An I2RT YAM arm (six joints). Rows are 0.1 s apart.
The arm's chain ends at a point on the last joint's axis. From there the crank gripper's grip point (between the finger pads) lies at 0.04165 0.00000 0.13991 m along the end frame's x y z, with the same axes.
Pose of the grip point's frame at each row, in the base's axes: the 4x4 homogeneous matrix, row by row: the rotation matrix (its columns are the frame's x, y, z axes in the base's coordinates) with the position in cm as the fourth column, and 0 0 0 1 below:
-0.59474 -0.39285 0.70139 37.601; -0.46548 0.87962 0.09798 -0.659; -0.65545 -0.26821 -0.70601 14.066; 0 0 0 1
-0.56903 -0.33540 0.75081 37.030; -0.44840 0.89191 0.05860 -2.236; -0.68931 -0.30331 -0.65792 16.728; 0 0 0 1
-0.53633 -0.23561 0.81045 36.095; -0.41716 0.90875 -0.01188 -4.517; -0.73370 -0.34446 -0.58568 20.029; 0 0 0 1
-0.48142 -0.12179 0.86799 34.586; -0.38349 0.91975 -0.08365 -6.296; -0.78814 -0.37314 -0.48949 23.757; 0 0 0 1
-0.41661 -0.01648 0.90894 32.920; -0.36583 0.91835 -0.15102 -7.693; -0.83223 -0.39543 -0.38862 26.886; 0 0 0 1
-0.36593 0.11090 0.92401 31.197; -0.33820 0.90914 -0.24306 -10.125; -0.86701 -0.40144 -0.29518 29.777; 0 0 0 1
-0.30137 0.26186 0.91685 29.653; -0.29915 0.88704 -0.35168 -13.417; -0.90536 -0.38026 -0.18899 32.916; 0 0 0 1
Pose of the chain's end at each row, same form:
-0.59474 -0.39285 0.70139 30.265; -0.46548 0.87962 0.09798 -0.091; -0.65545 -0.26821 -0.70601 26.674; 0 0 0 1
-0.56903 -0.33540 0.75081 28.895; -0.44840 0.89191 0.05860 -1.188; -0.68931 -0.30331 -0.65792 28.804; 0 0 0 1
-0.53633 -0.23561 0.81045 26.990; -0.41716 0.90875 -0.01188 -2.613; -0.73370 -0.34446 -0.58568 31.279; 0 0 0 1
-0.48142 -0.12179 0.86799 24.447; -0.38349 0.91975 -0.08365 -3.528; -0.78814 -0.37314 -0.48949 33.888; 0 0 0 1
-0.41661 -0.01648 0.90894 21.938; -0.36583 0.91835 -0.15102 -4.056; -0.83223 -0.39543 -0.38862 35.789; 0 0 0 1
-0.36593 0.11090 0.92401 19.793; -0.33820 0.90914 -0.24306 -5.316; -0.86701 -0.40144 -0.29518 37.518; 0 0 0 1
-0.30137 0.26186 0.91685 18.081; -0.29915 0.88704 -0.35168 -7.251; -0.90536 -0.38026 -0.18899 39.331; 0 0 0 1

